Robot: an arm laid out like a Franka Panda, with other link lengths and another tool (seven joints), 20 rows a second.
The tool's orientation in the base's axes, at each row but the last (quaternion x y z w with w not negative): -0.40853, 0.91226, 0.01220, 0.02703; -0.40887, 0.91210, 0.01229, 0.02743; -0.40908, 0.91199, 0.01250, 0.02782; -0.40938, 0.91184, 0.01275, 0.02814; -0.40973, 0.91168, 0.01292, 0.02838; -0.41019, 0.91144, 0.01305, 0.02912; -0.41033, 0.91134, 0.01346, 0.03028; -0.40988, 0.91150, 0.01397, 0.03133; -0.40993, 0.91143, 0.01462, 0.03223; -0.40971, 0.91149, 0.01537, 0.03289; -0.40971, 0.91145, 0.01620, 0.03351; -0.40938, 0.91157, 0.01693, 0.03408; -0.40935, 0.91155, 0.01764, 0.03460
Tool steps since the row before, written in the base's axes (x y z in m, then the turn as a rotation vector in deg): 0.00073, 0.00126, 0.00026, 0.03, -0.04, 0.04; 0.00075, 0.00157, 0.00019, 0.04, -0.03, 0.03; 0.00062, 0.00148, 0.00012, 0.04, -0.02, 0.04; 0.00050, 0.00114, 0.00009, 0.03, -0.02, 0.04; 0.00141, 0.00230, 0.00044, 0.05, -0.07, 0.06; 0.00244, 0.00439, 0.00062, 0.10, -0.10, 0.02; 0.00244, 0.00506, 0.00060, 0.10, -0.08, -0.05; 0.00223, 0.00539, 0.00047, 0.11, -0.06, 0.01; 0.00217, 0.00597, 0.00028, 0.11, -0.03, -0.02; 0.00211, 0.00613, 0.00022, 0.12, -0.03, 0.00; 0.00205, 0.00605, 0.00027, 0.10, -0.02, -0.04; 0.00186, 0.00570, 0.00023, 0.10, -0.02, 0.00; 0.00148, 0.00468, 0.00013, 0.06, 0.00, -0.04
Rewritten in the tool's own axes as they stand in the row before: -0.00144, 0.00029, -0.00017, 0.01, -0.05, -0.04; -0.00168, 0.00048, -0.00009, -0.01, -0.05, -0.03; -0.00152, 0.00052, -0.00003, -0.01, -0.04, -0.04; -0.00119, 0.00038, -0.00002, -0.01, -0.04, -0.04; -0.00268, 0.00047, -0.00027, 0.02, -0.08, -0.06; -0.00493, 0.00108, -0.00031, 0.01, -0.14, -0.02; -0.00543, 0.00153, -0.00024, 0.00, -0.13, 0.05; -0.00553, 0.00191, -0.00009, -0.03, -0.12, -0.01; -0.00591, 0.00234, 0.00014, -0.05, -0.10, 0.02; -0.00599, 0.00249, 0.00022, -0.06, -0.11, 0.00; -0.00589, 0.00248, 0.00017, -0.05, -0.09, 0.04; -0.00550, 0.00240, 0.00020, -0.05, -0.09, 0.00; -0.00448, 0.00200, 0.00023, -0.04, -0.05, 0.04
